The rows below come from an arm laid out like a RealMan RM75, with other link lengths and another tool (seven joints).
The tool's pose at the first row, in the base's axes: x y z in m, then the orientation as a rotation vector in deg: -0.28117, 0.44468, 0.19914, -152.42, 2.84, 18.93
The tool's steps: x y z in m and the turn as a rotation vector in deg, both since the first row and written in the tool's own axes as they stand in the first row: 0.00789, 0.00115, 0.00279, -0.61, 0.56, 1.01; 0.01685, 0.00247, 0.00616, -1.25, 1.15, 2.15; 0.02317, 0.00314, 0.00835, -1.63, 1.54, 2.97; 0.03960, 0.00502, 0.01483, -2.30, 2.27, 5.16; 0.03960, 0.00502, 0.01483, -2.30, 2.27, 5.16; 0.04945, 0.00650, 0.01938, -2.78, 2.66, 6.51; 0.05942, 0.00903, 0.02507, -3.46, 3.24, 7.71; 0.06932, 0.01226, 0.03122, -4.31, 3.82, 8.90; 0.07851, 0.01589, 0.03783, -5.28, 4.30, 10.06; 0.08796, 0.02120, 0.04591, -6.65, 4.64, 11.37; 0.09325, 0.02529, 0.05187, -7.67, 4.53, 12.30; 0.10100, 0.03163, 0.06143, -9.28, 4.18, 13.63; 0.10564, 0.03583, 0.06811, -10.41, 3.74, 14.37
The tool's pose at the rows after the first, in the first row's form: -0.27424, 0.44505, 0.19433, -153.18, 4.27, 18.58; -0.26641, 0.44555, 0.18868, -153.96, 5.89, 18.23; -0.26083, 0.44605, 0.18497, -154.43, 7.07, 18.01; -0.24650, 0.44758, 0.17459, -155.26, 10.17, 17.80; -0.24650, 0.44758, 0.17459, -155.26, 10.17, 17.80; -0.23809, 0.44848, 0.16763, -155.80, 12.06, 17.76; -0.22991, 0.44895, 0.15920, -156.55, 13.80, 17.43; -0.22197, 0.44899, 0.15008, -157.45, 15.52, 17.10; -0.21485, 0.44887, 0.14056, -158.45, 17.17, 16.91; -0.20796, 0.44790, 0.12897, -159.80, 18.97, 16.99; -0.20453, 0.44700, 0.12074, -160.75, 20.14, 17.54; -0.19971, 0.44573, 0.10783, -162.22, 21.76, 18.62; -0.19708, 0.44504, 0.09909, -163.23, 22.57, 19.60
